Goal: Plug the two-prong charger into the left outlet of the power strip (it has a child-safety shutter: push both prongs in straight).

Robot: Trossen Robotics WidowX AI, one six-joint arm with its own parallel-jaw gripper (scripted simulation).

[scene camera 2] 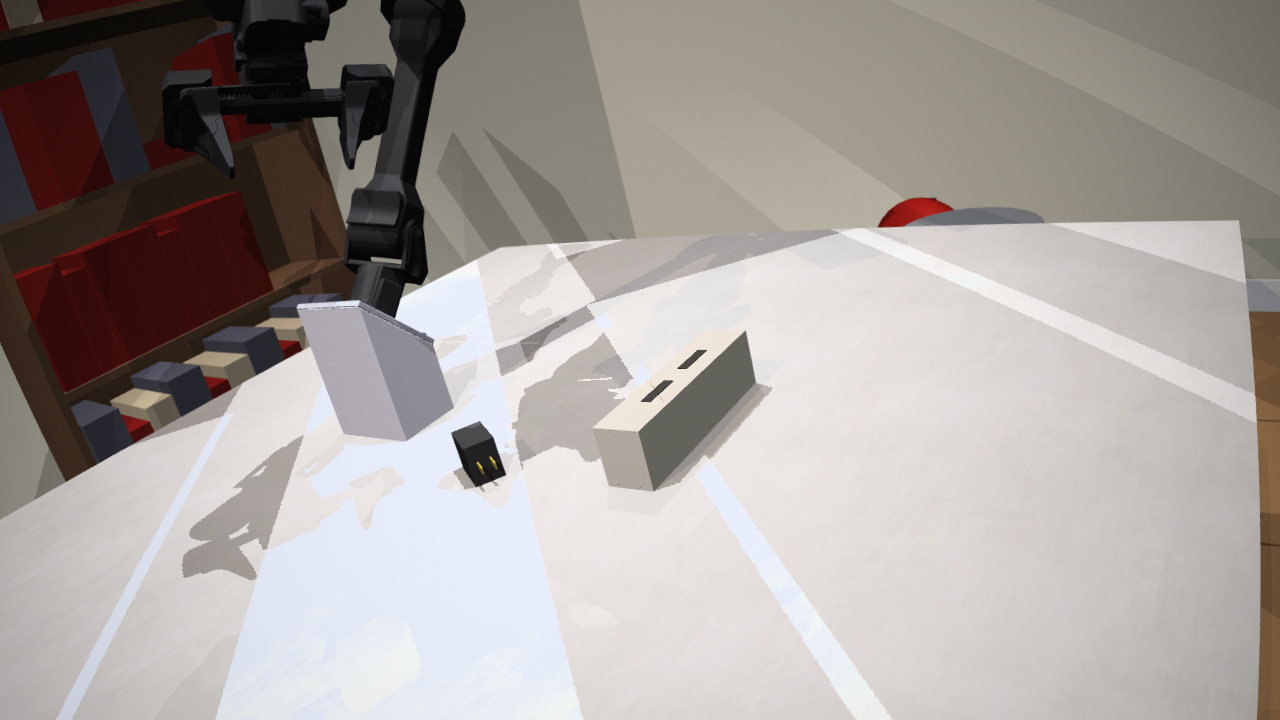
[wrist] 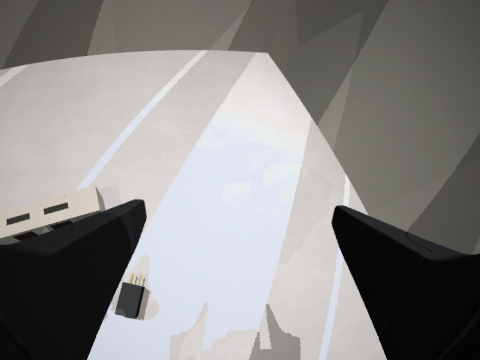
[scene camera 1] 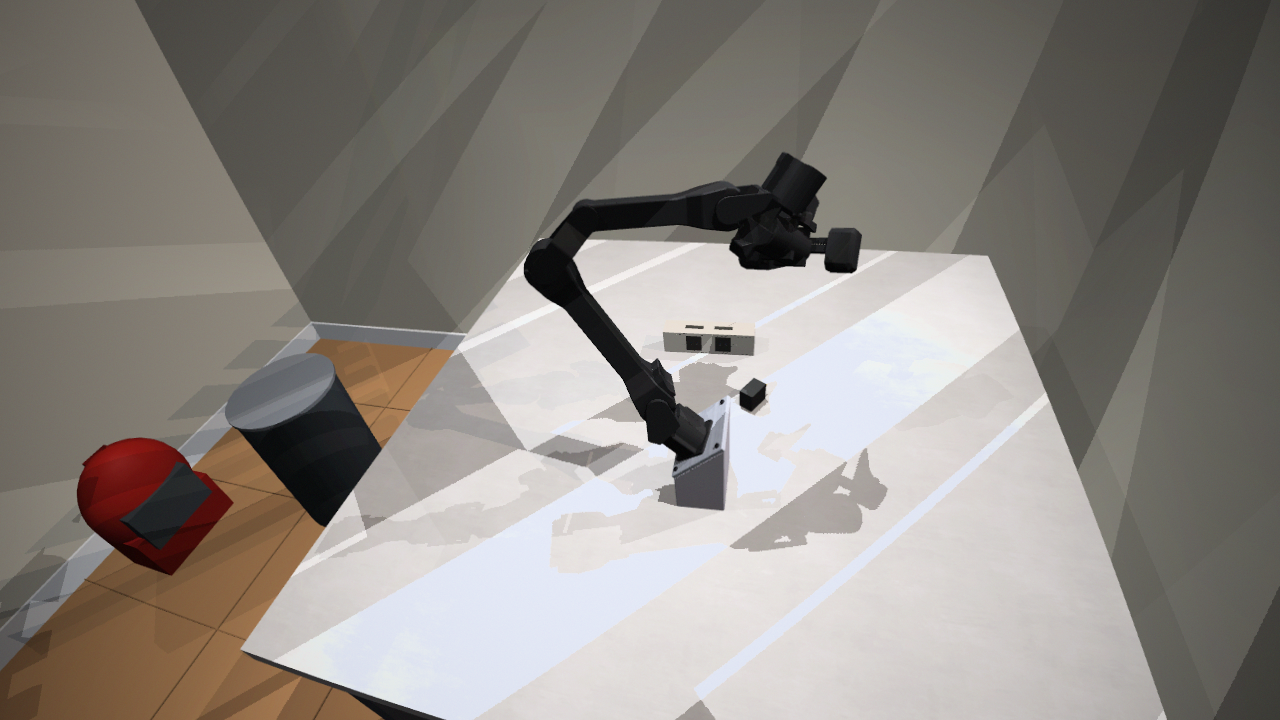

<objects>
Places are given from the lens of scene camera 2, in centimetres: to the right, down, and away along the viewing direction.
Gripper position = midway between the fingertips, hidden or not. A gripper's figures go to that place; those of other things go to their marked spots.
gripper (scene camera 2: 293,169): -26, -14, 60
black two-prong charger (scene camera 2: 476,447): -15, 8, 76
</objects>
